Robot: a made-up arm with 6 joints.
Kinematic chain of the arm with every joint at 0, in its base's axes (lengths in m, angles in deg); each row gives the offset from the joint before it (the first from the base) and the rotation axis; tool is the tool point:
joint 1: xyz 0 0 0.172 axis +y
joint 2: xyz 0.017 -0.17 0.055 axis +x
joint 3: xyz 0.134 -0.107 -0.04 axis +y
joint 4: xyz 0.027 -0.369 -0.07 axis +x
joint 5: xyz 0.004 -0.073 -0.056 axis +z
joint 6: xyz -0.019 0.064 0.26 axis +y
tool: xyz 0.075 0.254 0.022
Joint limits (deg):
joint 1: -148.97..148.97
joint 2: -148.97..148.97
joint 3: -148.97..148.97
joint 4: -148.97..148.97
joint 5: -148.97..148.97
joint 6: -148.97..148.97
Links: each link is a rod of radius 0.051 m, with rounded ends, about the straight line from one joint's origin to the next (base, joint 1, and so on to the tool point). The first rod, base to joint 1, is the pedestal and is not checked.
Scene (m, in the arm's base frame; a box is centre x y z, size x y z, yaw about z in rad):
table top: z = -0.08
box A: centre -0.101 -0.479 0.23 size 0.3 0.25 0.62 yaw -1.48
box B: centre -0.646 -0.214 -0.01 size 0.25 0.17 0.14 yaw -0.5
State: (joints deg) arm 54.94 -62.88 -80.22 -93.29 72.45 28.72
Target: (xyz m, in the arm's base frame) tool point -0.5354 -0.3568 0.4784
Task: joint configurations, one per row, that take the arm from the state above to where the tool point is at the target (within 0.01 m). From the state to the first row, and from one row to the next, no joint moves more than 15 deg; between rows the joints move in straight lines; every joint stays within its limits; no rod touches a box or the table.
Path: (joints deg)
1: 46.32 -67.63 -92.34 -81.02 70.64 21.95
2: 37.70 -72.38 -104.46 -68.75 68.83 15.17
3: 29.08 -77.13 -116.58 -56.48 67.01 8.40
4: 20.46 -81.89 -128.70 -44.22 65.20 1.62
5: 11.84 -86.64 -140.82 -31.95 63.39 -5.15
6: 8.79 -86.68 -128.62 -33.76 74.02 2.65
7: 5.74 -86.73 -116.42 -35.58 84.64 10.45
8: 2.69 -86.77 -104.22 -37.39 95.27 18.26
9: -0.36 -86.82 -92.02 -39.21 105.90 26.06
10: -3.41 -86.87 -79.81 -41.02 116.52 33.86
11: -17.21 -86.48 -73.90 -40.34 121.91 32.90
12: -31.01 -86.10 -67.98 -39.66 127.30 31.94
13: -44.81 -85.71 -62.06 -38.97 132.69 30.98

